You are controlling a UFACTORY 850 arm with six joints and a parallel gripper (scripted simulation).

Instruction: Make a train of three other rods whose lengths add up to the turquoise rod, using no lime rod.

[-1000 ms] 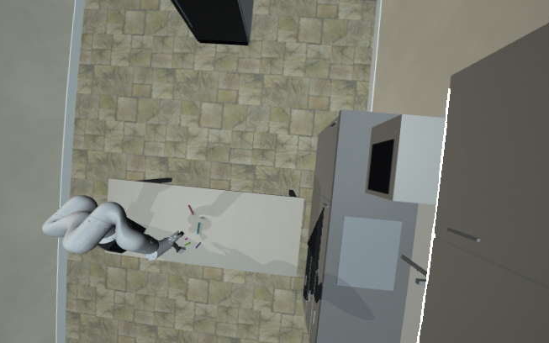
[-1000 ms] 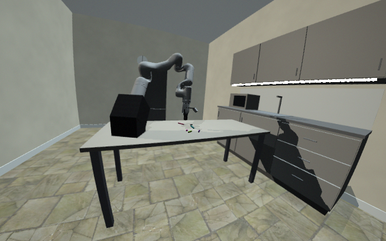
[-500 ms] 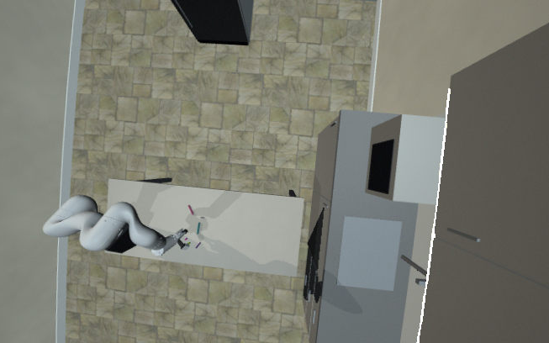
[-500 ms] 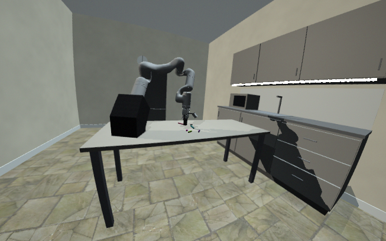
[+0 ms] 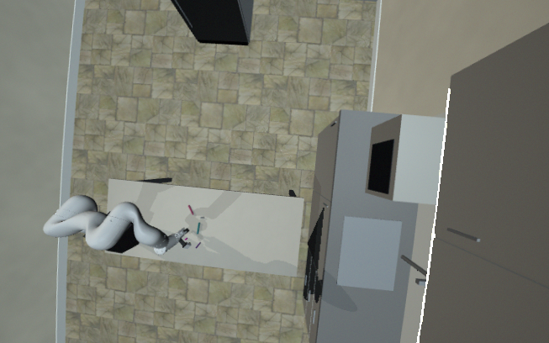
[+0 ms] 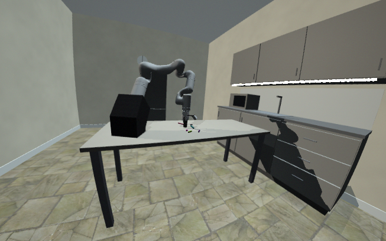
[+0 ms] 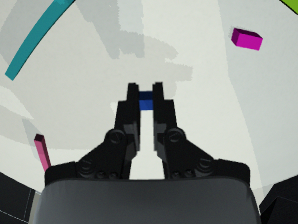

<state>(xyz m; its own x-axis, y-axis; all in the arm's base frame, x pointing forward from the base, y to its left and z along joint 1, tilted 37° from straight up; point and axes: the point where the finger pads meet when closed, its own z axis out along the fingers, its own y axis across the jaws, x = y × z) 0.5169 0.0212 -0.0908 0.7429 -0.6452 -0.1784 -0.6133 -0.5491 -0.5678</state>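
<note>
My gripper is now 2 cm above the small blue rod. Round my hand: lime rod (13 cm to the right, 3 cm below, 1 cm ahead); turquoise rod (9 cm ahead, 3 cm below, 2 cm to the left); magenta rod (9 cm to the right, 3 cm below, 1 cm behind).
</note>
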